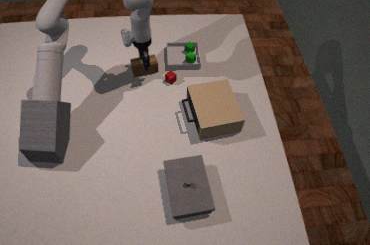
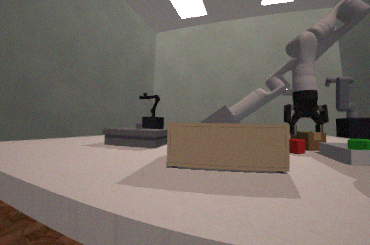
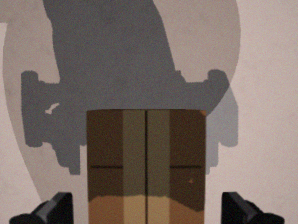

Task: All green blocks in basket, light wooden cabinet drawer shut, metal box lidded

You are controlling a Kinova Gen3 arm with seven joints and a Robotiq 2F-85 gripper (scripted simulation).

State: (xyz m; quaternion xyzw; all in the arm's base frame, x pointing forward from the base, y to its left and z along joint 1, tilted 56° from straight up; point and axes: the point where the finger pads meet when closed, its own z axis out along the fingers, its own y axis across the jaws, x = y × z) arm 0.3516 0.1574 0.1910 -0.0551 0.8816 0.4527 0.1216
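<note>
Now: hand 1 cm above the cardboard box. Also, from my hand: basket: 17 cm ahead, 6 cm to the left, 4 cm below; then blue block: 3 cm below, 2 cm behind; then red block: 11 cm ahead, 7 cm to the right, 3 cm below.
</note>
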